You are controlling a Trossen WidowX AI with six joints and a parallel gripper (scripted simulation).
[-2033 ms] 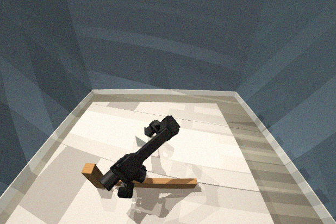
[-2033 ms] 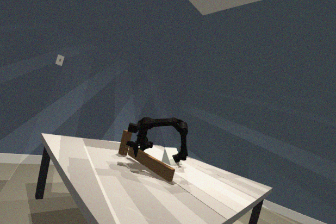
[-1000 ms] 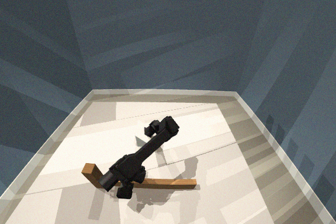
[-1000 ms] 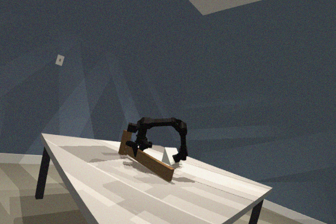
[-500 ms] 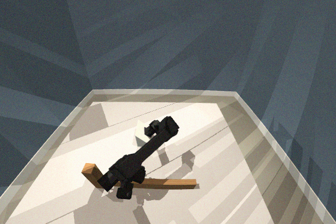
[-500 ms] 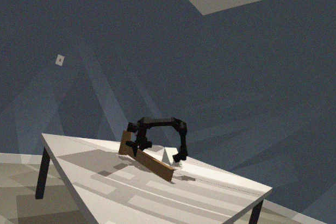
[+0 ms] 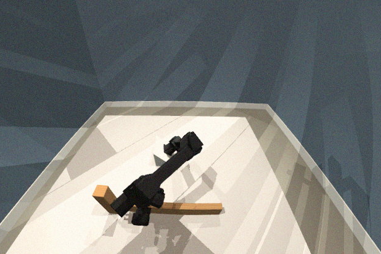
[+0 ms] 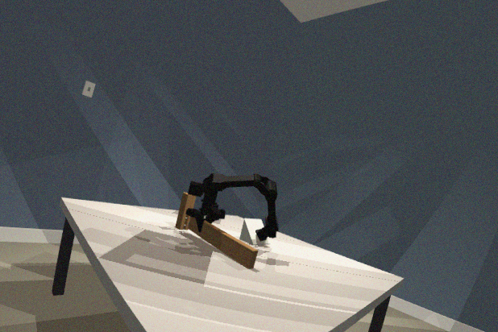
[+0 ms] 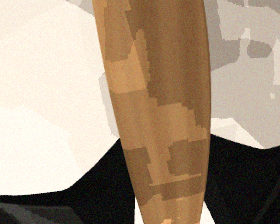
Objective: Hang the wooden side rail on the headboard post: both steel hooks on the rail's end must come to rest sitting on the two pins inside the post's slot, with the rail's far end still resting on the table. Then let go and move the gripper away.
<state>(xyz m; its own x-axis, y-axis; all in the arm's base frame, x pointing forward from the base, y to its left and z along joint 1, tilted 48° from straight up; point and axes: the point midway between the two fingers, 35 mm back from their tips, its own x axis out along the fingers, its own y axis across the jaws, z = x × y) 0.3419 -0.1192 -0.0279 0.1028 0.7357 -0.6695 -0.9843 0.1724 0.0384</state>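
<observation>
My gripper tip is now 30 mm past the headboard post, 170 mm to the left of it and 40 mm below it.
</observation>
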